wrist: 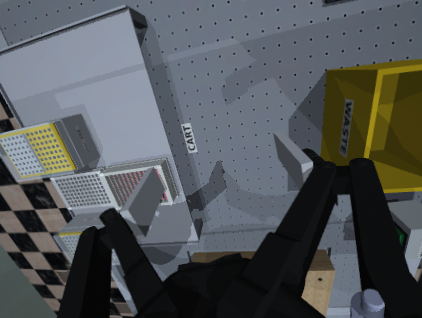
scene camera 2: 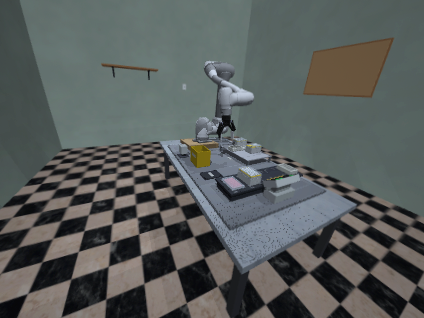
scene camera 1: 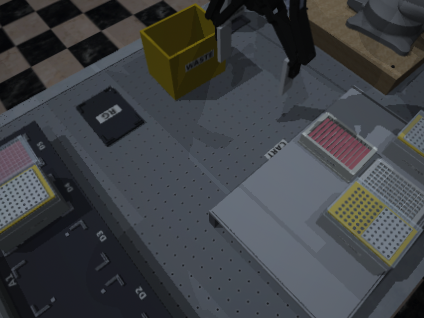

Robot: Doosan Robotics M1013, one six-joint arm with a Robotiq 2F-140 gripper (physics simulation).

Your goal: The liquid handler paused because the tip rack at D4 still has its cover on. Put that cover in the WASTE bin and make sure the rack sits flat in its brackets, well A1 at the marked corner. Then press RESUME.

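Frame: origin at the arm's base, x ahead, y left, z up, level; millimetres.
Seen in the pictures: gripper, fingertip midpoint: [wrist: 214,162] [scene camera 2: 226,140] [scene camera 1: 253,73]; arm's base at its link origin: [scene camera 2: 202,141] [scene camera 1: 387,26].
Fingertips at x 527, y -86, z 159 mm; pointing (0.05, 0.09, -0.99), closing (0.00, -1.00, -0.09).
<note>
Pixels of each thing's middle, then the offset from my fingertips to it. "pt": a spot on its surface instead.
- D4 at the middle of its body: [scene camera 1: 13,201] [scene camera 2: 249,172] 78 mm down, 435 mm ahead, 167 mm right
- yellow WASTE bin at the middle of its body: [wrist: 382,122] [scene camera 1: 185,52] [scene camera 2: 200,156] 128 mm down, 54 mm back, 234 mm right
- grey box with a green button, body centre: [wrist: 404,222] [scene camera 1: 228,6] [scene camera 2: 183,150] 144 mm down, 278 mm back, 285 mm right
- raised CART platform at the middle of its body: [scene camera 1: 340,193] [wrist: 111,155] [scene camera 2: 243,153] 163 mm down, 2 mm ahead, 245 mm left
- red-striped tray at the middle of its body: [wrist: 140,184] [scene camera 1: 337,145] [scene camera 2: 235,148] 120 mm down, 58 mm back, 184 mm left
- half-yellow tip rack at the middle of its body: [scene camera 1: 371,221] [wrist: 37,152] 78 mm down, 63 mm ahead, 307 mm left
- black RG pad at a spot on its surface: [scene camera 1: 125,127] pt 188 mm down, 172 mm ahead, 216 mm right
- pink plate at a spot on its surface: [scene camera 1: 17,160] pt 125 mm down, 389 mm ahead, 275 mm right
The tip rack at D4 [scene camera 1: 25,197] [scene camera 2: 249,176] has a yellow rim and white tips; part of it is cut off in scene camera 1. I cannot make out a clear cover on it, its well A1, or whether it sits fully flat. The yellow WASTE bin [scene camera 1: 162,67] [scene camera 2: 201,157] [wrist: 360,95] stands upright; its inside is partly hidden. A grey box with a green button [wrist: 410,220] shows at the right of the wrist view, its label unseen. My gripper [scene camera 1: 253,75] [scene camera 2: 227,132] [wrist: 214,162] is open and empty, above the table between bin and cart.
The raised CART platform [scene camera 1: 260,215] [wrist: 100,85] holds a red-striped tray [scene camera 1: 340,145], a half-yellow tip rack [scene camera 1: 372,222] and other racks. The black RG pad [scene camera 1: 125,127] lies near the bin. A pink plate [scene camera 1: 17,160] sits at D5. The wooden base [scene camera 1: 370,65] is behind.
</note>
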